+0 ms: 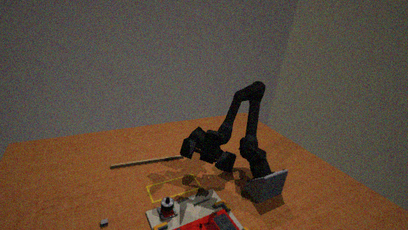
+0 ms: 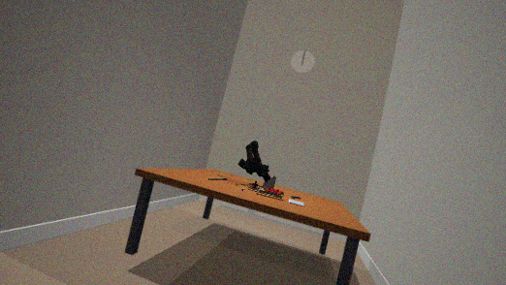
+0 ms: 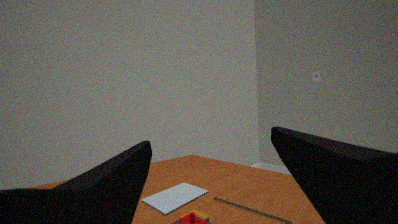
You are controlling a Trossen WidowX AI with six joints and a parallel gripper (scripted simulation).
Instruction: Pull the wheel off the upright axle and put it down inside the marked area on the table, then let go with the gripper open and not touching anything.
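Now: the wheel 10 cm ahead of my gripper tip, 1 cm to the right of it and 15 cm below it. The rest, counted from my gripper tip: thin rod (8 cm ahead, 29 cm to the right, 18 cm below); then grey base plate (4 cm ahead, 8 cm to the left, 18 cm below).
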